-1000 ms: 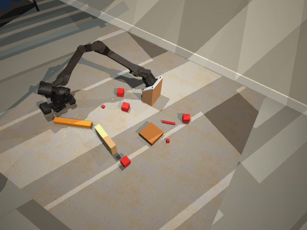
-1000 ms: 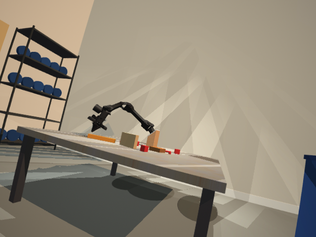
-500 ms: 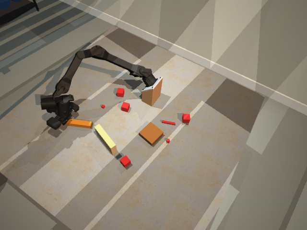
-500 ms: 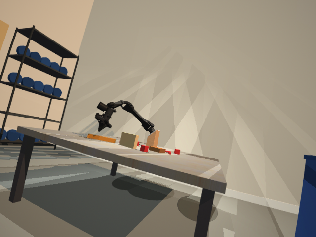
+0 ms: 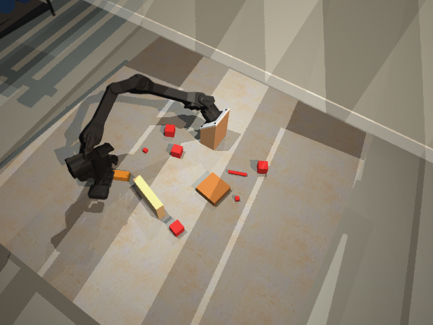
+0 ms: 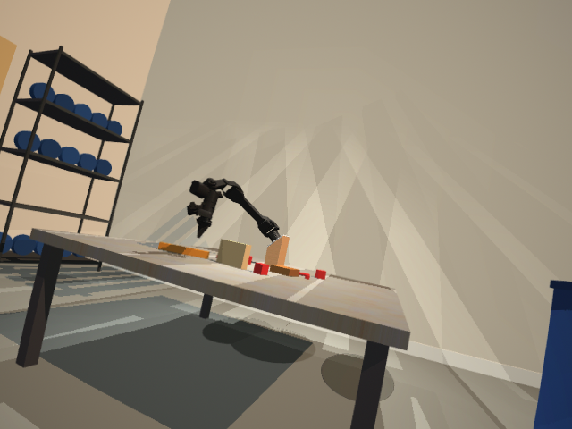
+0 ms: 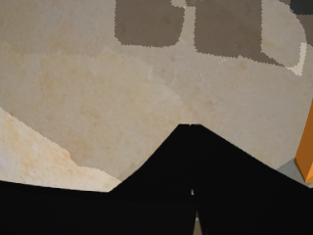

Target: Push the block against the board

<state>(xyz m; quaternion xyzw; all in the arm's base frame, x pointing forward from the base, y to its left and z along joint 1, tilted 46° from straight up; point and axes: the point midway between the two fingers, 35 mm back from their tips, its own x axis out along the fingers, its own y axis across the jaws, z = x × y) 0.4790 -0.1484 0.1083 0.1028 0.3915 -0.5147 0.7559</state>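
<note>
The tan board is 14 cm to the left of my gripper tip, 7 cm behind it and 4 cm below it. The rest, counted from my gripper tip: square block (32 cm to the left, 25 cm behind, 7 cm below); then long orange bar (10 cm to the right, 7 cm below, 7 cm behind); then thin red stick (37 cm to the left, 37 cm behind, 8 cm below).
</note>
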